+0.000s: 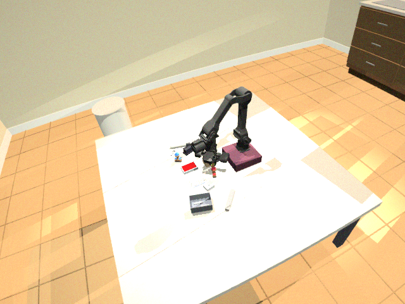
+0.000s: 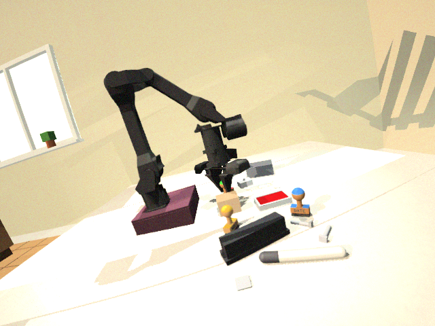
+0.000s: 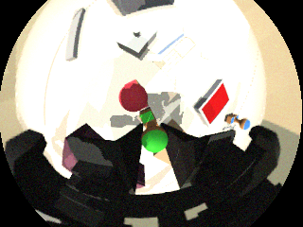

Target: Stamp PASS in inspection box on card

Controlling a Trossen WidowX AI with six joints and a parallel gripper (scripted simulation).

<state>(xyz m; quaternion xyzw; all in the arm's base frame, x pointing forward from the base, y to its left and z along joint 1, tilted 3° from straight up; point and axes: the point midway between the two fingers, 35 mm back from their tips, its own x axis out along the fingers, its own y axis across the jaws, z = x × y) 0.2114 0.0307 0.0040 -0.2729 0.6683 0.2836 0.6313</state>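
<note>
Right now the red-knobbed stamp is 4 cm to the left of my gripper tip, 1 cm below it and 1 cm ahead of it. From my gripper tip the other things lie so: green-knobbed stamp: right at my gripper tip; then tan box: 6 cm to the right, 1 cm below; then pale card: 12 cm ahead, 4 cm to the left, 4 cm below.
</note>
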